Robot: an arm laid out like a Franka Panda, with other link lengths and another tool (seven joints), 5 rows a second.
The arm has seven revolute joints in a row. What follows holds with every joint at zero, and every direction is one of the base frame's. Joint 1 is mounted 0.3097 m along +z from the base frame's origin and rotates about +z. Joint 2 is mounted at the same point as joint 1 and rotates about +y. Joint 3 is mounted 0.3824 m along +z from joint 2 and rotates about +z. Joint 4 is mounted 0.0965 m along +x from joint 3 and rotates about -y. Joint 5 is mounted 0.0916 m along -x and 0.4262 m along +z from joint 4 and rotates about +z. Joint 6 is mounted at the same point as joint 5 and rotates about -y. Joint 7 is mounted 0.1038 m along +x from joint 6 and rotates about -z. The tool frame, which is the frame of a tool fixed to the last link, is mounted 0.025 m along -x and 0.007 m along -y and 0.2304 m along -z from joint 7; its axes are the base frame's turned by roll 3.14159, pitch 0.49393 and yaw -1.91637 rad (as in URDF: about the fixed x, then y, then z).
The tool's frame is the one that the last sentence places.
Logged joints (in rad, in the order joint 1, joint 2, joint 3, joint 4, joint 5, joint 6, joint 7), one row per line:
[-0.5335, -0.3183, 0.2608, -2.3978, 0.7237, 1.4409, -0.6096]
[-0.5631, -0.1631, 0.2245, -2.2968, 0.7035, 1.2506, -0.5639]
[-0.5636, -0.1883, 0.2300, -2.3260, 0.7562, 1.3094, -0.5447]
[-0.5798, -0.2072, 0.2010, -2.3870, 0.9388, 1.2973, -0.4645]
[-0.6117, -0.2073, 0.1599, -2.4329, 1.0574, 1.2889, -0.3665]
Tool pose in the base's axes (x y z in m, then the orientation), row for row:
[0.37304, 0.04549, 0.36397, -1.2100, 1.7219, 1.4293]
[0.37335, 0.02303, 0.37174, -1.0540, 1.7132, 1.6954]
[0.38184, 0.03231, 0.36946, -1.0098, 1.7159, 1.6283]
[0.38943, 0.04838, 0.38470, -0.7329, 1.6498, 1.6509]
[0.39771, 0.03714, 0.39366, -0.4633, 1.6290, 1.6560]
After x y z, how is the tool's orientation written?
As a rotation vector, in radians.
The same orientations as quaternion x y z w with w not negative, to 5 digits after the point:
[-0.45455, 0.64686, 0.53694, 0.29437]
[-0.38766, 0.63011, 0.62356, 0.25270]
[-0.37679, 0.64027, 0.60758, 0.28094]
[-0.28167, 0.63406, 0.63448, 0.34068]
[-0.18117, 0.63701, 0.64756, 0.37691]

